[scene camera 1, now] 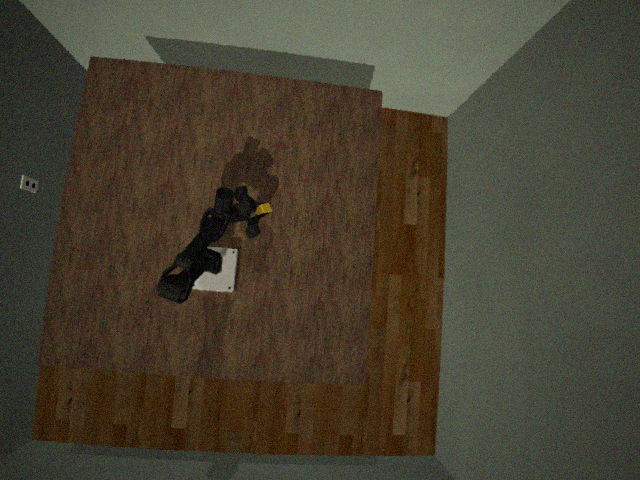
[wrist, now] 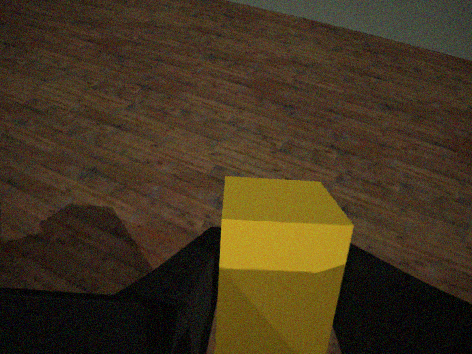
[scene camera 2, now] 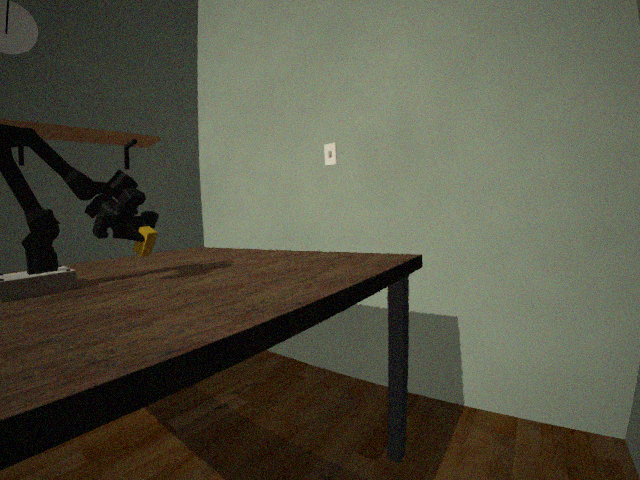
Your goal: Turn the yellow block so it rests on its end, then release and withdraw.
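The yellow block (scene camera 1: 264, 208) (scene camera 2: 146, 241) (wrist: 282, 246) is held by my gripper (scene camera 1: 257, 211) (scene camera 2: 142, 233) (wrist: 268, 241). In the scene camera 2 view its long side stands nearly upright, tilted a little, and it looks raised above the table top. In the wrist view the block sits between the two black fingers, with its near part cut off by the lower edge of the frame. My gripper is shut on the block and points outward and slightly down. The block's lower end and the gap under it are hard to make out exactly.
The brown wooden table (scene camera 1: 310, 310) (scene camera 2: 155, 320) carries the arm's pale base plate (scene camera 1: 227, 271) (scene camera 2: 38, 284). The arm's shadow lies on the table beyond the gripper. A wooden wall shelf (scene camera 2: 93, 135) with dark brackets shows behind the arm.
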